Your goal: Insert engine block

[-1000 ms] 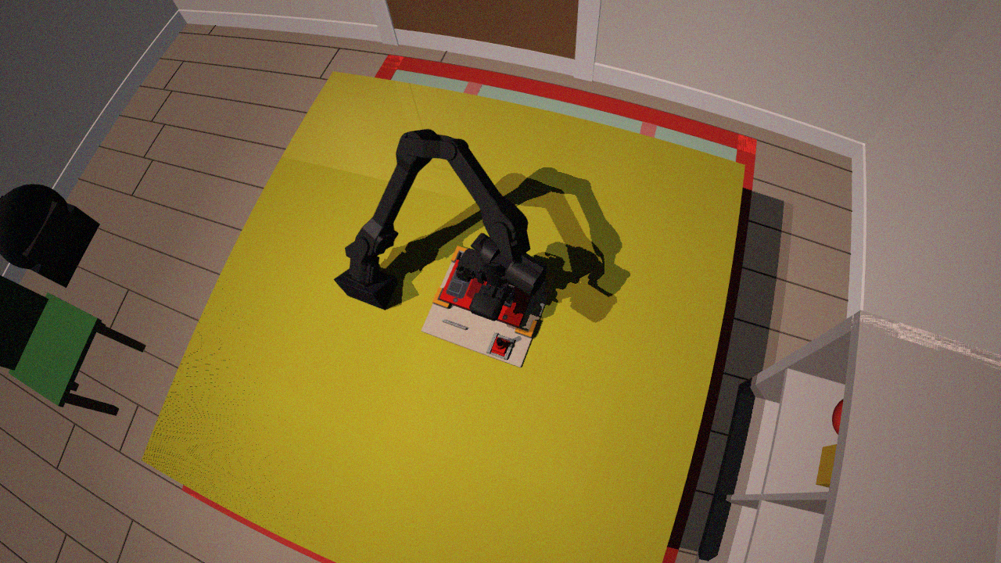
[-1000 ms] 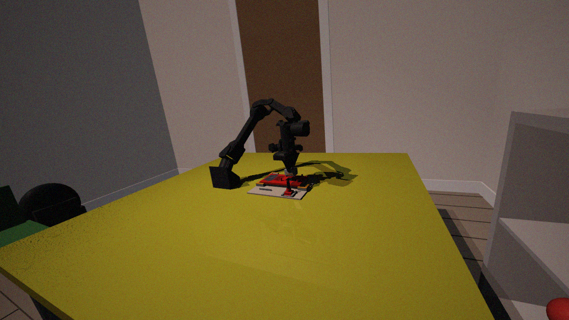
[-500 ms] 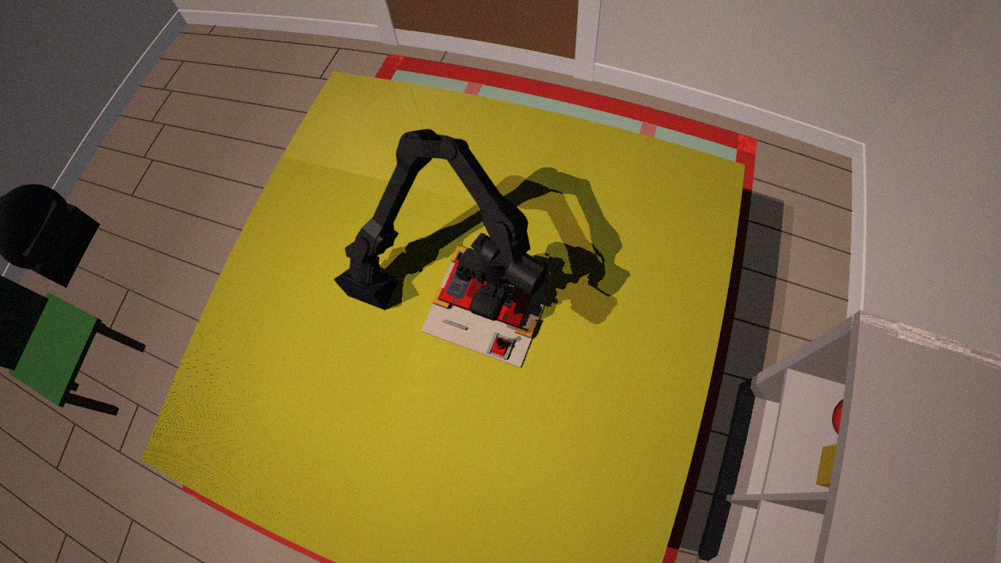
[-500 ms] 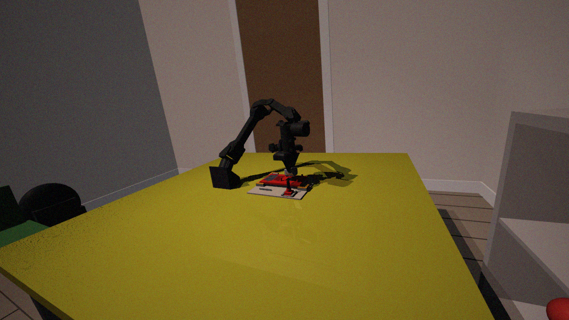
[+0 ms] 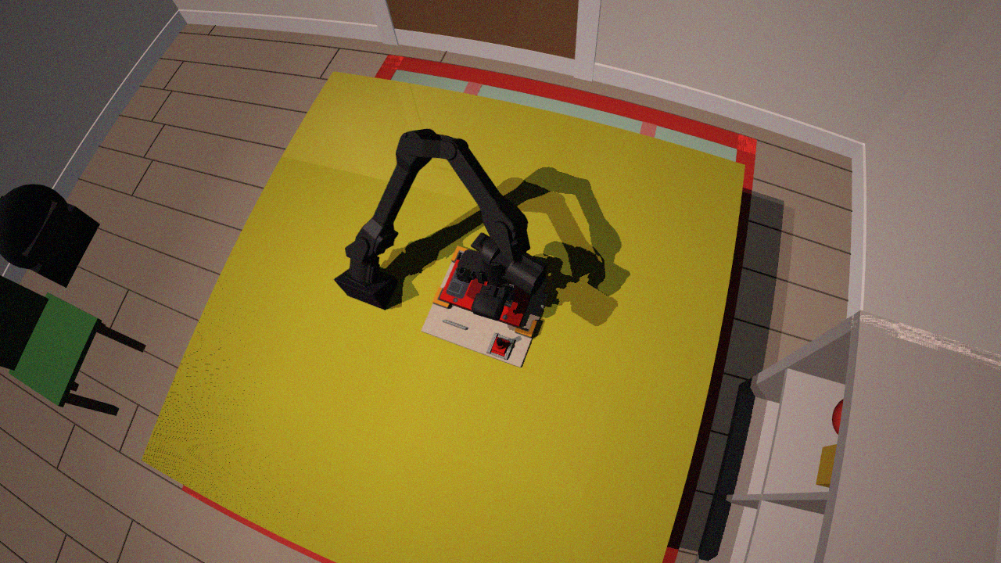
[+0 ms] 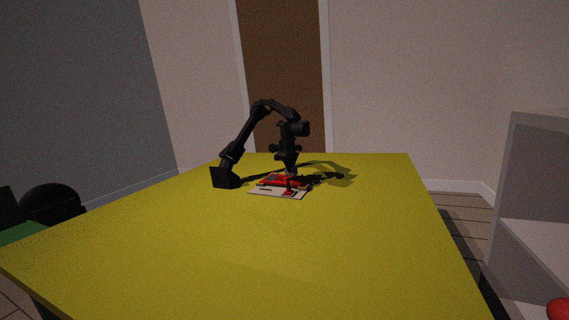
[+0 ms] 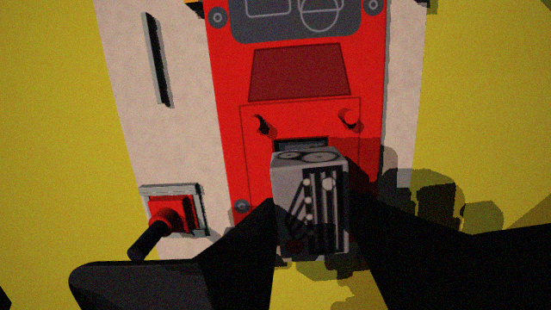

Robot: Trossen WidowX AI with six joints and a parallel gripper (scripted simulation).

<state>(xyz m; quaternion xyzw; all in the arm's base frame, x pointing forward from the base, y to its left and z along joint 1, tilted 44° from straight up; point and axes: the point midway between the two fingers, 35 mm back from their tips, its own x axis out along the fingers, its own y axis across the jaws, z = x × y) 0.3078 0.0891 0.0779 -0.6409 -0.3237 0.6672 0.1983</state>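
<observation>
Now: the engine block 1 cm below my gripper tip. Round my gripper tip: beige base plate 5 cm below, 2 cm behind, 1 cm to the right.
</observation>
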